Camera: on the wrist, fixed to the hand. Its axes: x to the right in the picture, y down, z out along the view.
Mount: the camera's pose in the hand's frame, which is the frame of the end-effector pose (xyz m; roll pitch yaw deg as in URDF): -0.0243 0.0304 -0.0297 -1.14 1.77 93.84
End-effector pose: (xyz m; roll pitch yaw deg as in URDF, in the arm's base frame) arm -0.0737 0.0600 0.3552 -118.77 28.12 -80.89
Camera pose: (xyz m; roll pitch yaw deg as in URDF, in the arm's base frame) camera -0.1182 0.0805 0.3558 129.44 46.58 146.65
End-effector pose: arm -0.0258 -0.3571 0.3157 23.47 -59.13 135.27
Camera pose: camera -0.0541 -0.3849 0.2871 -62.51 -7.57 -114.00
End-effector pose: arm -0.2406 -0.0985 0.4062 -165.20 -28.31 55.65
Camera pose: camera -0.2277 -0.1452 0.4131 -153.06 13.28 -31.54
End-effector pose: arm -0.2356 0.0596 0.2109 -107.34 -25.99 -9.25
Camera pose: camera -0.2544 0.0248 0.1821 -128.99 61.25 -52.04
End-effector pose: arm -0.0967 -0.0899 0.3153 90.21 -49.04 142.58
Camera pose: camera -0.0837 -0.1371 0.3169 -89.97 -37.10 -39.38
